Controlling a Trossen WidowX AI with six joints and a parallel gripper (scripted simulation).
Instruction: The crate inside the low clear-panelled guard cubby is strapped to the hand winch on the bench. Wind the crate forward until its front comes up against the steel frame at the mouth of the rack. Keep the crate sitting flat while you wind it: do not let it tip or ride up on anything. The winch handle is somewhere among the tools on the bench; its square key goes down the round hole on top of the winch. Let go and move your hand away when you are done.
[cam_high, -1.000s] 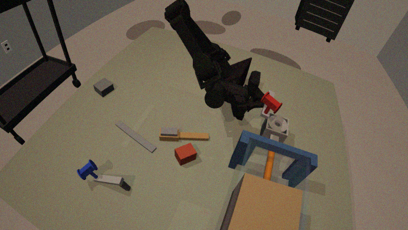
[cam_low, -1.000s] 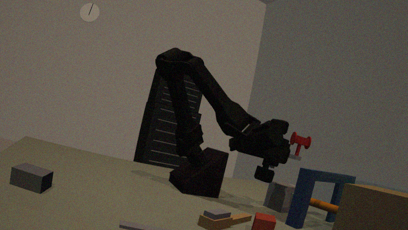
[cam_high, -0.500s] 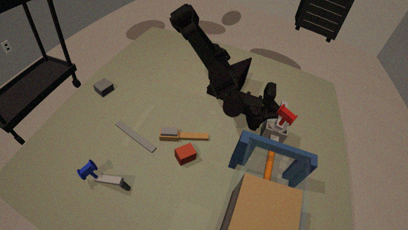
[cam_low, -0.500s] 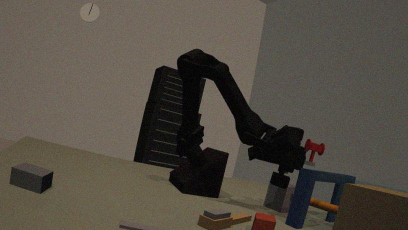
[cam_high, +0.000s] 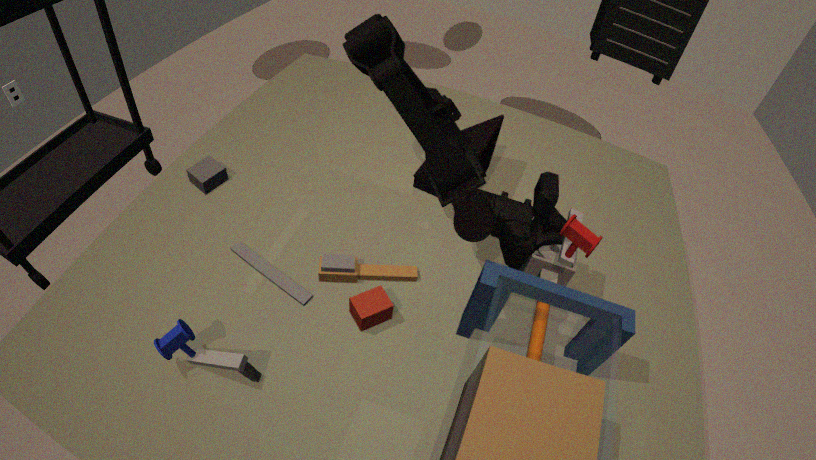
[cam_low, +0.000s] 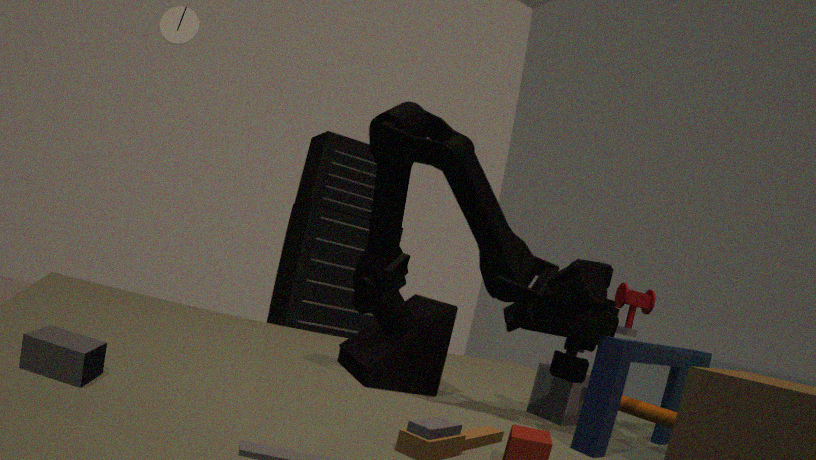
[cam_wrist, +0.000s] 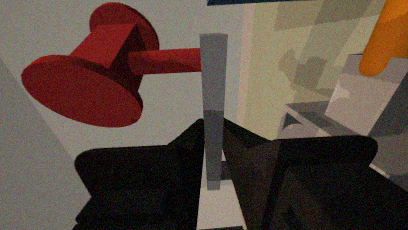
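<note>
The red knob is 5 cm ahead of my gripper tip, 2 cm to the right of it and 4 cm above it. Also, from my gripper tip: grey winch (6 cm behind, 2 cm to the right, 14 cm below); red-knobbed winch handle (1 cm ahead, 1 cm to the right, 1 cm above); wooden brush (8 cm ahead, 34 cm to the right, 15 cm below).
</note>
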